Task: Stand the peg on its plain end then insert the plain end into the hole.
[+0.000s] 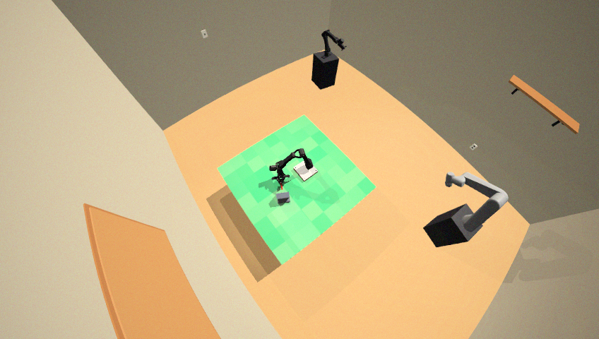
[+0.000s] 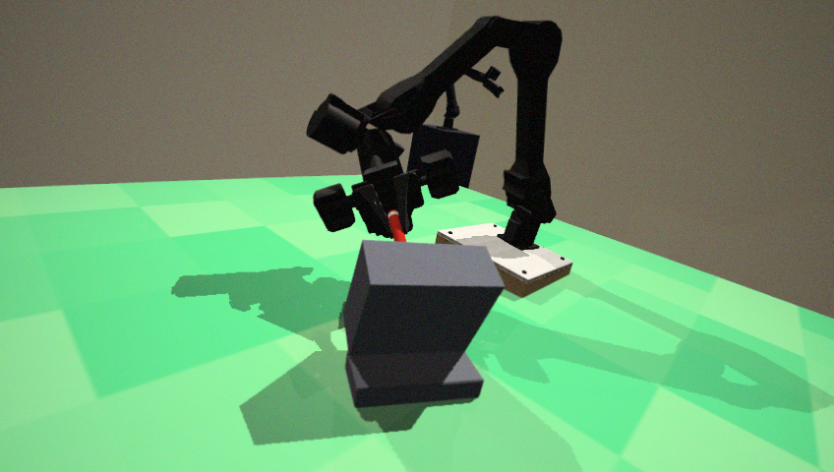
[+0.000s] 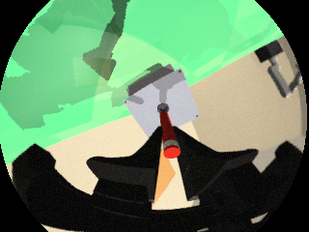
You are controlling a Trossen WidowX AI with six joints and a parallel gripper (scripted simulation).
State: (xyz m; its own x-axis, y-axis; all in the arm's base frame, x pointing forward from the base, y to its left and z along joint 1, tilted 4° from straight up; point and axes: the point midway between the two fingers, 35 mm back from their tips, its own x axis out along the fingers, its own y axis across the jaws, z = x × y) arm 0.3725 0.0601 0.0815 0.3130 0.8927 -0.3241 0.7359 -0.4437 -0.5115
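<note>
Now: the sloped panel 90 mm to the left of my gripper tip, 40 mm below it and 30 mm ahead of it. The rest, counted from my gripper tip: red peg: 10 mm to the right, 10 mm behind.
</note>
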